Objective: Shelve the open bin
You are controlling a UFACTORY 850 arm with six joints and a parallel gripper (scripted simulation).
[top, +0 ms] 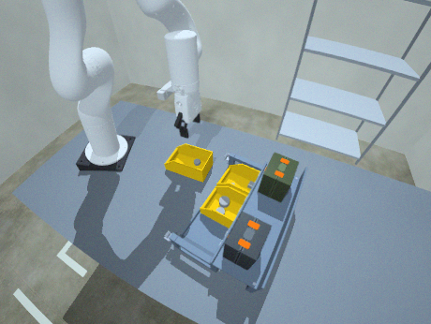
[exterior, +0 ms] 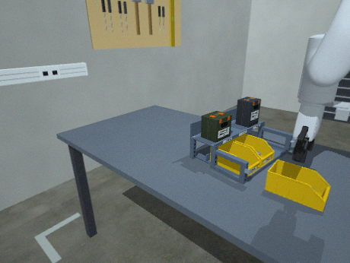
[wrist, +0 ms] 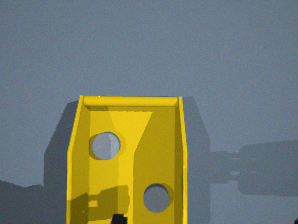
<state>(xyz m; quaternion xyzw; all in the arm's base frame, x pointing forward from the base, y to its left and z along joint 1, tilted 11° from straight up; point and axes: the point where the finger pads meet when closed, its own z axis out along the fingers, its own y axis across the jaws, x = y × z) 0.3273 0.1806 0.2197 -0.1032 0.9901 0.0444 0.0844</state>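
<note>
Now: the yellow open bin 14 cm below my hand, 5 cm to the right of it and 1 cm ahead of it. Round my hand: grey part 16 cm below, 3 cm ahead, 2 cm to the right; shelf 29 cm ahead, 13 cm to the right, 10 cm below; grey disc part 16 cm below, 8 cm to the right, 1 cm behind.
</note>
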